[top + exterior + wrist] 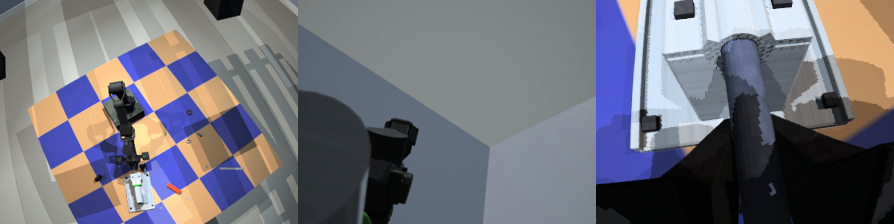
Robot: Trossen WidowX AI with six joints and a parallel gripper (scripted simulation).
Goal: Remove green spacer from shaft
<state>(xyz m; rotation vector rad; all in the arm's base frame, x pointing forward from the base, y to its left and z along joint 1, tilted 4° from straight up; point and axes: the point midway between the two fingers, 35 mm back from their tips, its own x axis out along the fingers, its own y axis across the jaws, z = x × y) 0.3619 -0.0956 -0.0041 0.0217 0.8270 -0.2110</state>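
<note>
Right now the pale disc is 7 cm ahead of my gripper tip, 2 cm above it and 1 cm to the right of it. The rest, counted from my gripper tip: blue-grey shaft 2 cm ahead, 2 cm above; then green spacer 9 cm ahead, 2 cm to the right, 2 cm above; then black piece 23 cm to the right, 4 cm behind, 3 cm below.
</note>
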